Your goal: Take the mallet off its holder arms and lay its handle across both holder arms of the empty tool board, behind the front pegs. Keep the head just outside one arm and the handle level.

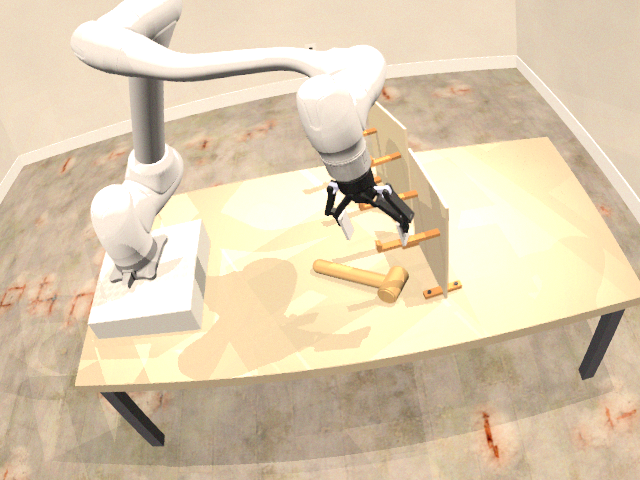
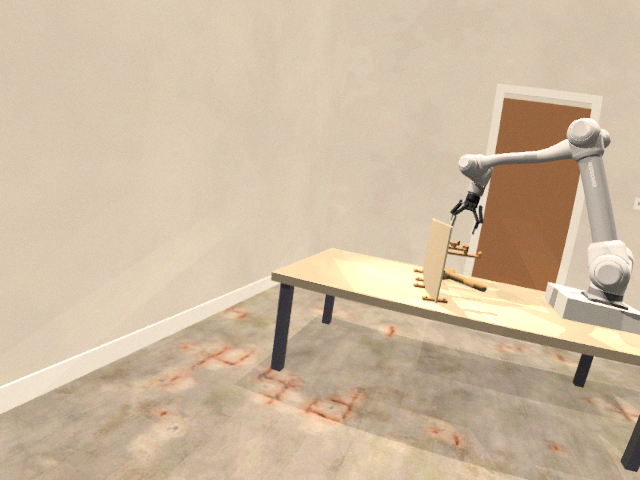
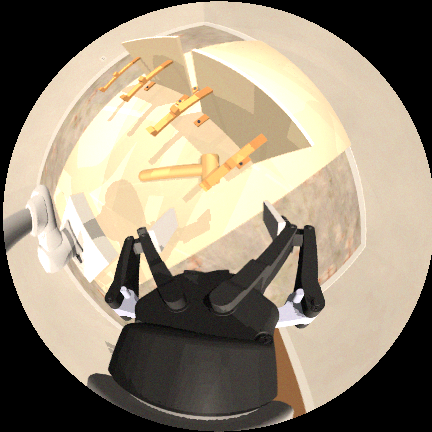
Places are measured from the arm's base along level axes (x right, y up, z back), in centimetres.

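Pixels of known places: gripper, between the fingertips: [image 1: 377, 237] [image 2: 461, 230] [image 3: 217, 213]; arm's base, origin of its link: [image 1: 138, 260] [image 2: 603, 301] [image 3: 71, 240].
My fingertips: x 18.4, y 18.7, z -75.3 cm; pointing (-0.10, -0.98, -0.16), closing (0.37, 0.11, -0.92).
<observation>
For each thing: its top centre in the pictures, then the offset to it from my fingertips. Level surfaces: height alone.
- wooden mallet, centre of its top: [image 1: 355, 267] [image 3: 172, 170] [image 2: 465, 274] dx -12.7, dy -22.1, dz +7.8 cm
- wooden table, height of its surface: dy -27.8 cm
- orange foot, centre of its top: [image 1: 442, 288] dx -6.5, dy -26.6, dz -15.8 cm
The wooden mallet [image 1: 351, 273] [image 2: 467, 280] [image 3: 172, 172] lies on its side on the tabletop, off all holder arms. Its head is toward the near tool board [image 1: 433, 227] [image 2: 436, 258] [image 3: 250, 107], and its handle points toward the robot base. The near board's two orange holder arms, the nearer arm [image 1: 423, 238] [image 3: 237, 160] and the farther arm [image 3: 187, 108], stick out level with nothing across them. The far tool board [image 1: 393, 142] [image 3: 162, 60] also has bare arms. My gripper [image 1: 375, 233] [image 2: 464, 225] [image 3: 217, 213] is open and empty, above the mallet and the near board's arms.
The boards stand upright in a line on the wooden table [image 1: 516, 206] [image 2: 356, 263]. An orange foot [image 1: 433, 292] sticks out under the near board. The white base block [image 1: 149, 315] [image 2: 568, 304] carries the arm at the table's other end.
</observation>
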